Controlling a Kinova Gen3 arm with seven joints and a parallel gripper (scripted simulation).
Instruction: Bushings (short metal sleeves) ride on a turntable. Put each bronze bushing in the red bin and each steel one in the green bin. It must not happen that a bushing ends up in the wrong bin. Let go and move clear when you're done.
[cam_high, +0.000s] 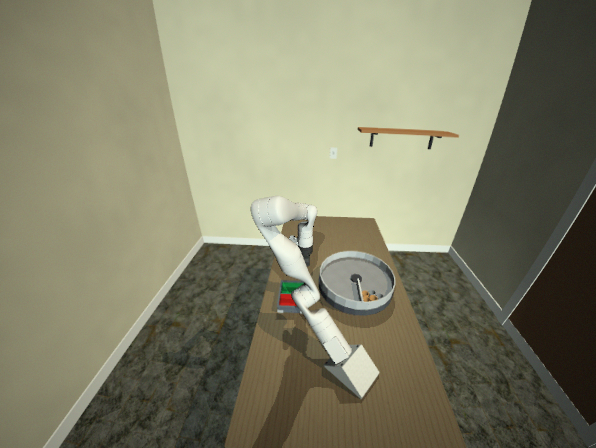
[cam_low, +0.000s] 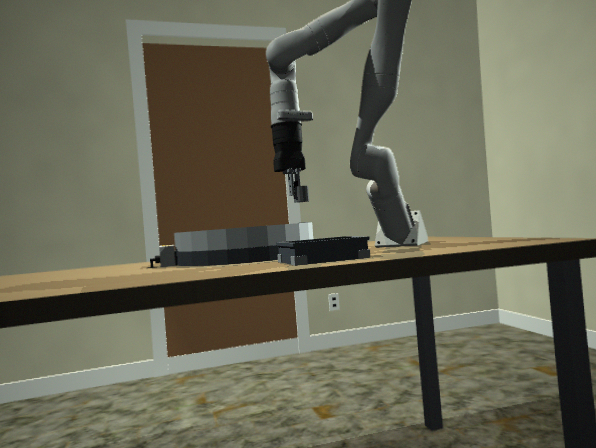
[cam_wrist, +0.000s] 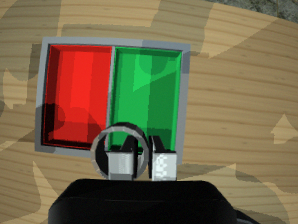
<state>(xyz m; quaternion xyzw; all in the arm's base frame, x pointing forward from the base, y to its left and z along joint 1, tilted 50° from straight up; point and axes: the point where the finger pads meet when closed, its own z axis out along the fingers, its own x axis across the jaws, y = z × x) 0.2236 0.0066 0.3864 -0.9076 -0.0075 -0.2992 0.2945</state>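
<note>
Now: the bin tray 160 mm below my hand, 50 mm behind it and 30 mm to the left of it. From my hand the other things lie so: grey turntable (300 mm to the right, 130 mm below, 130 mm ahead).
</note>
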